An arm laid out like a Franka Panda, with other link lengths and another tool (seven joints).
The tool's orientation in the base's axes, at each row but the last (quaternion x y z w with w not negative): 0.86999 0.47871 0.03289 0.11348; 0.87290 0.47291 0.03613 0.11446; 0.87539 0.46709 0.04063 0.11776; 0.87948 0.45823 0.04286 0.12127; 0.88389 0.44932 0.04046 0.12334; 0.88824 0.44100 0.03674 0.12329; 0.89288 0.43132 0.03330 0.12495; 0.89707 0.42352 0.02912 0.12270; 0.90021 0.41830 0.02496 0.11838
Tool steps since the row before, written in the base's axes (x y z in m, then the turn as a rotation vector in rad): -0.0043 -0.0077 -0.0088 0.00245 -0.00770 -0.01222; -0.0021 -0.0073 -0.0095 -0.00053 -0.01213 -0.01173; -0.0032 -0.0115 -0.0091 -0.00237 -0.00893 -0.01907; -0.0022 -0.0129 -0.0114 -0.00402 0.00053 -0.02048; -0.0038 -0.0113 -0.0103 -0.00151 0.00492 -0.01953; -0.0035 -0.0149 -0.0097 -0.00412 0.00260 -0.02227; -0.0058 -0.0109 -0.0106 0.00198 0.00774 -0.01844; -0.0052 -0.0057 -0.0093 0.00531 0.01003 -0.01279; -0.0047 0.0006 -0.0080 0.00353 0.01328 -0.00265
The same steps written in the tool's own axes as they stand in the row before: -0.0083 -0.0016 0.0091 -0.00452 0.00320 0.01356; -0.0068 -0.0001 0.0101 -0.00988 0.00321 0.01331; -0.0110 0.0014 0.0102 -0.00797 -0.00179 0.01955; -0.0114 0.0025 0.0129 -0.00115 -0.00866 0.01896; -0.0109 0.0008 0.0113 0.00383 -0.00894 0.01770; -0.0135 0.0035 0.0116 0.00052 -0.01030 0.02033; -0.0116 -0.0006 0.0114 0.00816 -0.00775 0.01665; -0.0072 -0.0027 0.0093 0.01175 -0.00526 0.01125; -0.0022 -0.0058 0.0070 0.01251 -0.00624 0.00053
